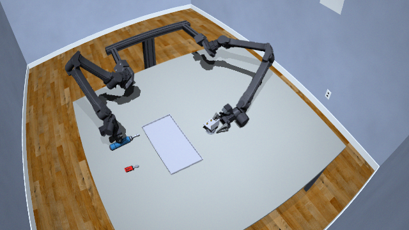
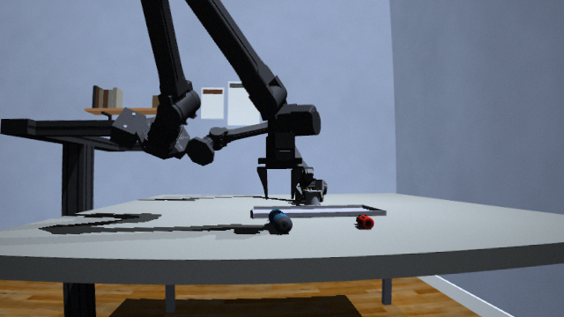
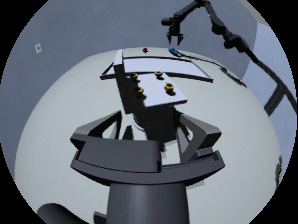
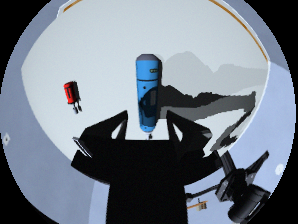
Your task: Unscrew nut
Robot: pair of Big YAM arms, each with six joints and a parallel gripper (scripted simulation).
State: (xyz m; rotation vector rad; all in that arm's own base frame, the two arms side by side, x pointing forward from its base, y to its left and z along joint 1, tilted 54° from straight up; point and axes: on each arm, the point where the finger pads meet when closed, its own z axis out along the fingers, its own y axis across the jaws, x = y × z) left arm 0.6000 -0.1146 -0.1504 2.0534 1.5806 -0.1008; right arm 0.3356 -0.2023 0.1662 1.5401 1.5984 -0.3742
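Right now my left hand is 50 mm below the bracket and 20 mm to the left of it. Round my left hand: red tool 610 mm to the right, 30 mm ahead, 10 mm below.
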